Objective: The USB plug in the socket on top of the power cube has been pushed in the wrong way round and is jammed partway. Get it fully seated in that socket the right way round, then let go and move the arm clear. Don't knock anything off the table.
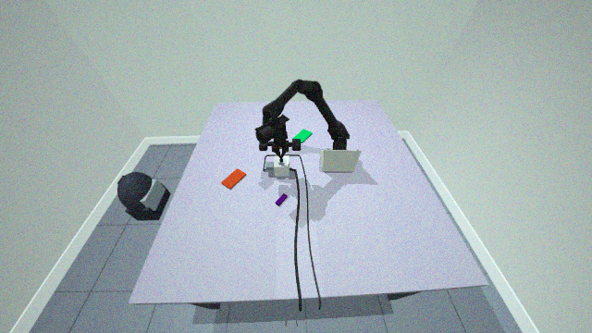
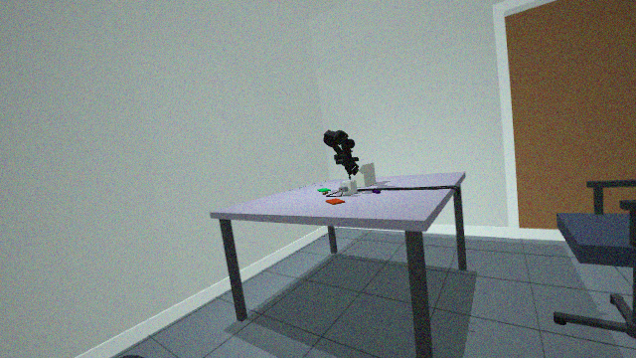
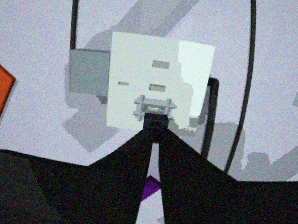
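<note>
Now: gripper tip 5 cm above the socket plate. From my gripper tip the other things lie so: purple block 2 cm ahead, 17 cm to the left, 11 cm below; then dark USB plug 2 cm below; then brown piece 3 cm behind, 20 cm to the right, 12 cm below.
</note>
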